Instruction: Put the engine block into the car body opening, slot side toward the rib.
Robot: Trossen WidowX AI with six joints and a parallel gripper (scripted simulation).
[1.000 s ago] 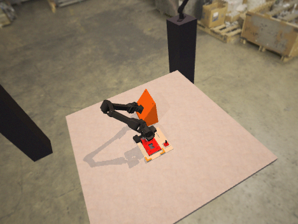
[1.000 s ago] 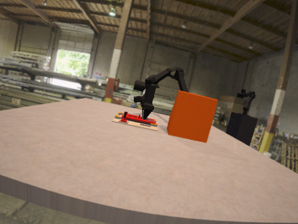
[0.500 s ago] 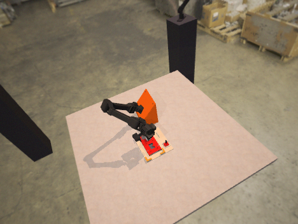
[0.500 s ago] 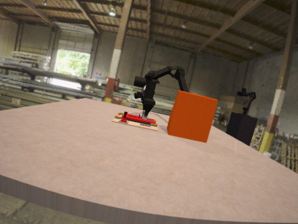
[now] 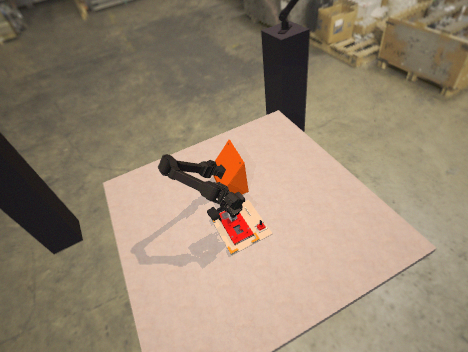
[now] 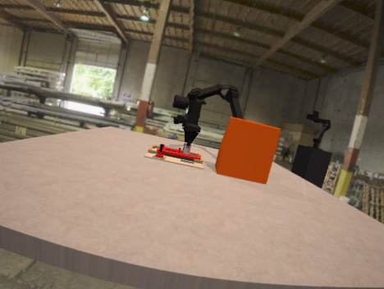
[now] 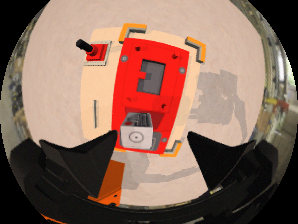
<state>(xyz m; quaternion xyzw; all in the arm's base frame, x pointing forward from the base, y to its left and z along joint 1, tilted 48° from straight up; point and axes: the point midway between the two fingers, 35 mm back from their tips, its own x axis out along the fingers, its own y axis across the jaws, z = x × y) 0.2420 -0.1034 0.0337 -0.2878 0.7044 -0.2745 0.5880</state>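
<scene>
Now: gripper tip 20 mm to the right of the engine block and 20 mm above it. The rest, counted from my gripper tip: black peg 120 mm to the left, 110 mm ahead, 30 mm below.
</scene>
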